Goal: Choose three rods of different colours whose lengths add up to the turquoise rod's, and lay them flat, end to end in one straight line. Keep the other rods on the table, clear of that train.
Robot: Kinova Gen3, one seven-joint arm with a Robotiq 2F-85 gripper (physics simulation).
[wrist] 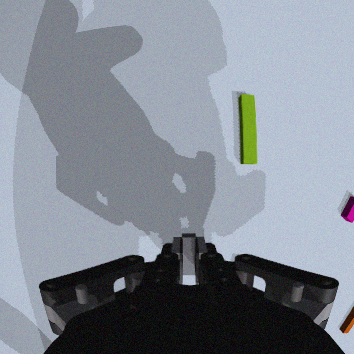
In view: the gripper (188, 248) and a lime green rod (247, 123).
